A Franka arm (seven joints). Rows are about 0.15 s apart.
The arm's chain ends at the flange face. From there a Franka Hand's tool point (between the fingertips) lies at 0.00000 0.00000 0.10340 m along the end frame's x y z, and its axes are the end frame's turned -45 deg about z.
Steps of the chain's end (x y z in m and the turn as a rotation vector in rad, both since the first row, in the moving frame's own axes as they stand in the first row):
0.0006 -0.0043 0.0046 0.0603 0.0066 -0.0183
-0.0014 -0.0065 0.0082 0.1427 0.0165 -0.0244
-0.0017 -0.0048 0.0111 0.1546 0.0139 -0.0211
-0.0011 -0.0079 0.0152 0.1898 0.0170 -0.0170
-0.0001 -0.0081 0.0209 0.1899 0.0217 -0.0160
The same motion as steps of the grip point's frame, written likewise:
0.0083 -0.0066 0.0044 0.0380 0.0473 -0.0183
0.0151 -0.0149 0.0071 0.0892 0.1126 -0.0244
0.0144 -0.0150 0.0099 0.0995 0.1191 -0.0211
0.0197 -0.0190 0.0133 0.1222 0.1462 -0.0170
0.0209 -0.0181 0.0190 0.1189 0.1496 -0.0160

